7 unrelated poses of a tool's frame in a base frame.
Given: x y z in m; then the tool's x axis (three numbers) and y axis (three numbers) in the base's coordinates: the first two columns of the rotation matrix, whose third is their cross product.
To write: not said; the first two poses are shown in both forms.
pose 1, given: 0.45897 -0.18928 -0.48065 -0.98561 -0.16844 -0.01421 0.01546 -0.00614 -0.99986
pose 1, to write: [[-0.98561 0.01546 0.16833], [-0.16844 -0.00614 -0.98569], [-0.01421 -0.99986 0.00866]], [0.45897 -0.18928 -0.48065]
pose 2, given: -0.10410 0.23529 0.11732 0.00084 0.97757 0.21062 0.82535 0.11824 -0.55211
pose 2, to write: [[0.00084 0.82535 -0.56463], [0.97757 0.11824 0.17430], [0.21062 -0.55211 -0.80674]], [-0.10410 0.23529 0.11732]
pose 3, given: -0.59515 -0.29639 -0.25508 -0.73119 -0.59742 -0.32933 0.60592 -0.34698 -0.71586
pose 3, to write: [[-0.73119 0.60592 0.31340], [-0.59742 -0.34698 -0.72298], [-0.32933 -0.71586 0.61570]], [-0.59515 -0.29639 -0.25508]
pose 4, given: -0.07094 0.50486 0.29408 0.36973 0.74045 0.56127 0.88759 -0.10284 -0.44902
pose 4, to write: [[0.36973 0.88759 -0.27476], [0.74045 -0.10284 0.66419], [0.56127 -0.44902 -0.69524]], [-0.07094 0.50486 0.29408]
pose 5, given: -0.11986 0.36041 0.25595 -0.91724 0.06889 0.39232 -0.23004 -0.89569 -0.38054
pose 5, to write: [[-0.91724 -0.23004 0.32518], [0.06889 -0.89569 -0.43930], [0.39232 -0.38054 0.83741]], [-0.11986 0.36041 0.25595]
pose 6, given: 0.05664 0.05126 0.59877 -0.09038 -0.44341 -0.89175 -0.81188 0.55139 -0.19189
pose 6, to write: [[-0.09038 -0.81188 0.57679], [-0.44341 0.55139 0.70665], [-0.89175 -0.19189 -0.40983]], [0.05664 0.05126 0.59877]
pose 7, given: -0.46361 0.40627 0.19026 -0.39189 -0.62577 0.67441 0.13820 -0.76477 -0.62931
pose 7, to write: [[-0.39189 0.13820 0.90957], [-0.62577 -0.76477 -0.15342], [0.67441 -0.62931 0.38619]], [-0.46361 0.40627 0.19026]
